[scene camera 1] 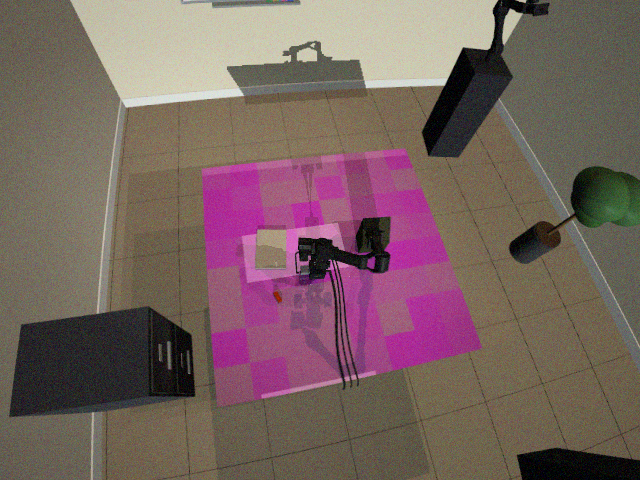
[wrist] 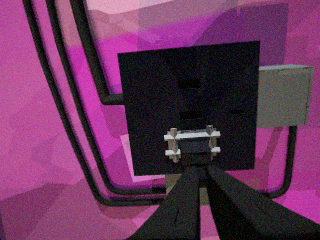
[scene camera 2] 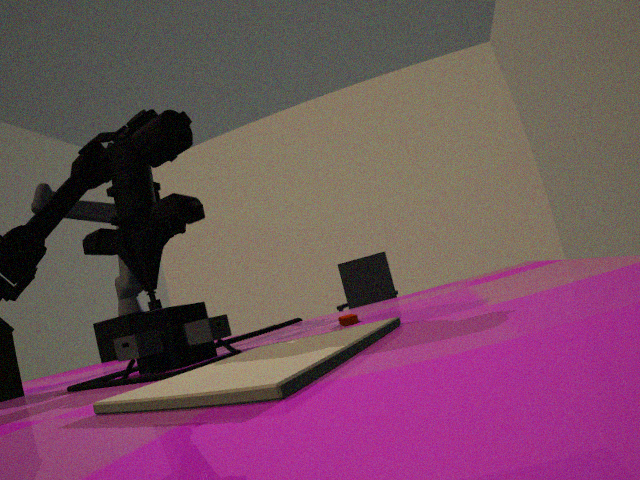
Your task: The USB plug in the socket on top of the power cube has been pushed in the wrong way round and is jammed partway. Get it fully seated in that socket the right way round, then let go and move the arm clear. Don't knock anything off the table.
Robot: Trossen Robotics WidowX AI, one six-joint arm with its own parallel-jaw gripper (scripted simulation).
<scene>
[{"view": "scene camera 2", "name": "my gripper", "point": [150, 290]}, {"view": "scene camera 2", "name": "flat beige board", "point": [269, 372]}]
</scene>
